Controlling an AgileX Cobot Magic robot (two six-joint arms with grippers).
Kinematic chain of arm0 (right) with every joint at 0, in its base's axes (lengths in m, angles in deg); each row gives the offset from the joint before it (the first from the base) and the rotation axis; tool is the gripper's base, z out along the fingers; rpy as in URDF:
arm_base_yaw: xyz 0 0 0.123 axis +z
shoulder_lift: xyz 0 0 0 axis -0.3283 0.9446 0
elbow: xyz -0.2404 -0.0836 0.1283 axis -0.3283 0.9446 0
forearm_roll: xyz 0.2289 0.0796 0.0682 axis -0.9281 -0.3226 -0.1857
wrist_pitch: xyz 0 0 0 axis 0.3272 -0.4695 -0.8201
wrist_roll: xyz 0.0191 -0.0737 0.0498 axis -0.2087 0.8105 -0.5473
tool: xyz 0 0 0 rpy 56.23 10.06 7.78
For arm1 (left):
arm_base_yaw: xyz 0 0 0.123 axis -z
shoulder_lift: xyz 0 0 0 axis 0.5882 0.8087 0
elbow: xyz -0.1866 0.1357 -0.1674 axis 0.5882 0.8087 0
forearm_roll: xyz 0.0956 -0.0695 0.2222 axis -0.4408 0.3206 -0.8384
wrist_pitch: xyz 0 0 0 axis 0.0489 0.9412 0.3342
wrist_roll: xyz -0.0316 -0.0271 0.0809 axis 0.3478 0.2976 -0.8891
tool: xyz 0 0 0 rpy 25.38 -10.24 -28.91
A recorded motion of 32 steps. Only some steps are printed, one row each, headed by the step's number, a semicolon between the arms.
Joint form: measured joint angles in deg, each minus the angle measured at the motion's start. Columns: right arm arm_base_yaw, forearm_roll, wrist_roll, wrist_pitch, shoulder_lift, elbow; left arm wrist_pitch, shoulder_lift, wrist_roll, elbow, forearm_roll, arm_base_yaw.
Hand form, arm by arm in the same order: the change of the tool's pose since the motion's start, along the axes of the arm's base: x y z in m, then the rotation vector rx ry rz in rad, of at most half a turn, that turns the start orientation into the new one. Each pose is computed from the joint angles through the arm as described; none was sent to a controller.
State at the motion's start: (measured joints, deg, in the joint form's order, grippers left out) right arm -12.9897 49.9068 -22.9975 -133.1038 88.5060 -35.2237; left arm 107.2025 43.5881 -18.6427 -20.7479 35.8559 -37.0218
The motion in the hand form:
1: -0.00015 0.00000 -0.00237 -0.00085 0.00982 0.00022; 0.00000 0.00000 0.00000 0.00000 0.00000 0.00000
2: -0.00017 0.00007 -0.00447 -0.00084 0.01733 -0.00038; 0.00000 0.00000 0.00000 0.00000 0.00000 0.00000
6: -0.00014 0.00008 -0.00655 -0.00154 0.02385 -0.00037; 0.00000 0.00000 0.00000 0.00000 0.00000 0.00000
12: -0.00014 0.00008 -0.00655 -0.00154 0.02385 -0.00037; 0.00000 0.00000 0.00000 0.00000 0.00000 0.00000
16: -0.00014 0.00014 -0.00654 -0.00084 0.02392 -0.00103; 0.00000 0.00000 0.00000 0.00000 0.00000 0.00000
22: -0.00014 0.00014 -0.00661 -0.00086 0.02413 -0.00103; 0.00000 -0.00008 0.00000 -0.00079 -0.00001 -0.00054
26: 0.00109 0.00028 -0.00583 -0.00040 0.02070 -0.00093; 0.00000 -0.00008 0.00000 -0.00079 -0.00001 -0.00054
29: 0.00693 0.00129 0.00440 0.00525 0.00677 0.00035; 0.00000 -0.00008 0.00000 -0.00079 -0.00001 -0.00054
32: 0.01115 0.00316 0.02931 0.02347 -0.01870 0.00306; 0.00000 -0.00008 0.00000 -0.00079 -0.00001 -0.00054
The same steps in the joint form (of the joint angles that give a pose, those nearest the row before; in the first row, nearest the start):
1: 0.00 0.00 0.00 -0.15 0.42 0.00; 0.00 0.00 0.00 0.00 0.00 0.00
2: 0.00 -0.06 0.00 -0.21 0.79 0.00; 0.00 0.00 0.00 0.00 0.00 0.00
6: 0.00 -0.06 0.00 -0.22 1.15 0.00; 0.00 0.00 0.00 0.00 0.00 0.00
12: 0.00 -0.06 0.00 -0.22 1.15 0.00; 0.00 0.00 0.00 0.00 0.00 0.00
16: 0.00 -0.11 0.00 -0.22 1.15 0.00; 0.00 0.00 0.00 0.00 0.00 0.00
22: 0.00 -0.11 0.00 -0.22 1.16 0.00; 0.00 0.00 0.00 0.00 0.06 0.00
26: 0.00 -0.11 0.00 -0.27 1.21 -0.31; 0.00 0.00 0.00 0.00 0.06 0.00
29: 0.00 -0.24 0.00 -2.04 0.71 -2.39; 0.00 0.00 0.00 0.00 0.06 0.00
32: 0.00 -1.00 0.24 -5.87 -1.70 -5.31; 0.00 0.00 0.00 0.00 0.06 0.00

